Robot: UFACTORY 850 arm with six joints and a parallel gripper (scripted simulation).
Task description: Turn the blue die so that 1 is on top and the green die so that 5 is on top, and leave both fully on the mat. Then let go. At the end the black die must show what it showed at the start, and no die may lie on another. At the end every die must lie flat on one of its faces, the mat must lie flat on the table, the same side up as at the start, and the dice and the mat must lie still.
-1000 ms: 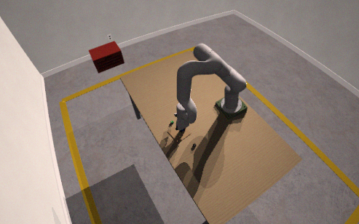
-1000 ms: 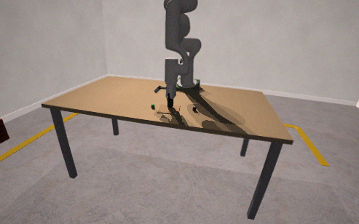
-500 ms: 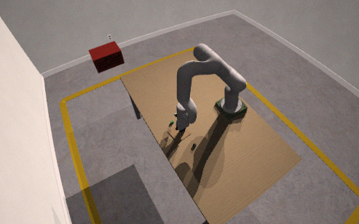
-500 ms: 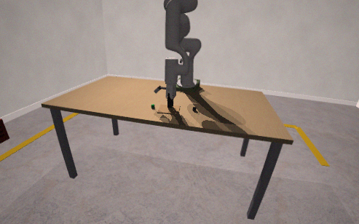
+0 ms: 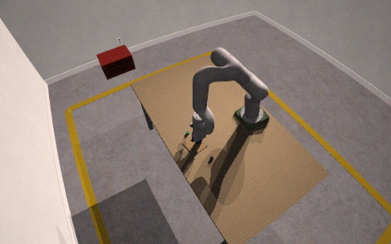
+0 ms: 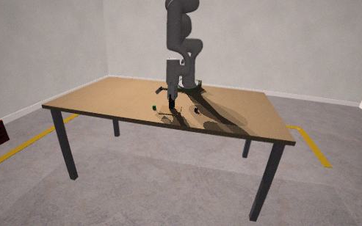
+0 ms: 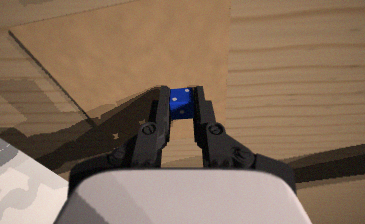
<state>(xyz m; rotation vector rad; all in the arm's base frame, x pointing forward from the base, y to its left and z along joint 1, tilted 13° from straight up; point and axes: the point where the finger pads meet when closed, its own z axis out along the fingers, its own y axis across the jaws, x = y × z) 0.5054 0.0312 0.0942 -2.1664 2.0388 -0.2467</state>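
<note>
Now: hand 1 cm above the blue die. Round my hand: mat: 3 cm ahead, 2 cm below; black die: 17 cm to the left, 3 cm behind, 2 cm below; green die: 11 cm to the right, 4 cm ahead, 2 cm below.
</note>
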